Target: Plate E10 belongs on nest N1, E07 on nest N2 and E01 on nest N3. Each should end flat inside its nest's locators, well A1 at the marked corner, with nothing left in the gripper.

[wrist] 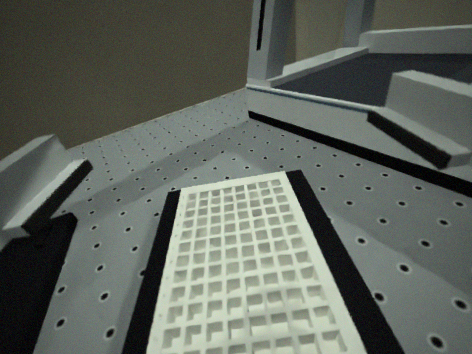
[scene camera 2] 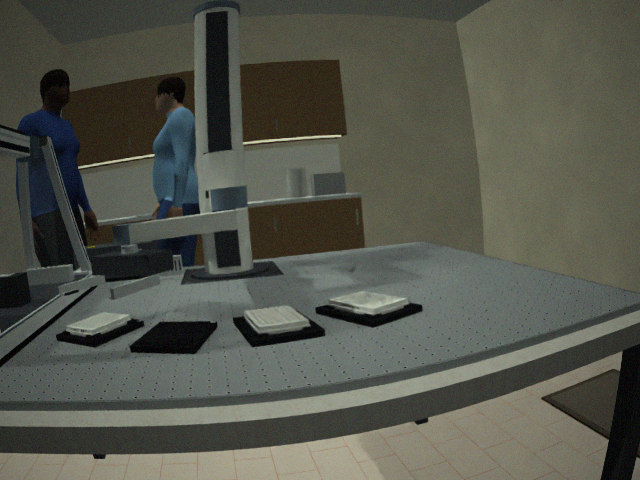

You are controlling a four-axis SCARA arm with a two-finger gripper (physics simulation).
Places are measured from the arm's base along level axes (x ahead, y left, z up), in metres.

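Pixels of known places: gripper, fingertip midpoint: [wrist: 222, 124] [scene camera 2: 84, 292]; arm's base at its link origin: [scene camera 2: 230, 276].
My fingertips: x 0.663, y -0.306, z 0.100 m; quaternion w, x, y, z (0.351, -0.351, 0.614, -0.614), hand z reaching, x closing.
Note:
For each thing: its top centre in the pictures, then the offset to it from my fingertips.
- left plate at its top centre: [wrist: 238, 244] [scene camera 2: 98, 320] dy +0.015, dx -0.019, dz -0.061 m
- left nest at its top centre: [wrist: 241, 253] [scene camera 2: 98, 324] dy +0.015, dx -0.019, dz -0.069 m
- middle plate at its top centre: [scene camera 2: 274, 315] dy +0.363, dx +0.050, dz -0.061 m
- right plate at its top centre: [scene camera 2: 367, 299] dy +0.536, dx +0.019, dz -0.061 m
- bare black nest at its top centre: [scene camera 2: 174, 331] dy +0.183, dx +0.057, dz -0.071 m
Three white well plates lie on black nests: the left plate [scene camera 2: 98, 323] [wrist: 245, 260] on the left nest [scene camera 2: 98, 339] [wrist: 330, 235], the middle plate [scene camera 2: 276, 319] on its nest [scene camera 2: 289, 338], and the right plate [scene camera 2: 368, 301] on its nest [scene camera 2: 372, 318]. A bare black nest [scene camera 2: 173, 336] [wrist: 30, 280] stands between the left and middle plates. Plate and nest labels and the A1 corner marks cannot be read. My gripper [scene camera 2: 103, 289] [wrist: 222, 124] is open and empty, above table height. In the wrist view its fingers stand wide on either side, with the left plate below and between them.
A light metal frame [scene camera 2: 62, 201] [wrist: 267, 45] with a raised base edge stands at the table's left, close to the right finger in the wrist view. The arm's column [scene camera 2: 222, 170] stands behind the nests. Two people [scene camera 2: 51, 155] [scene camera 2: 175, 149] stand behind the table.

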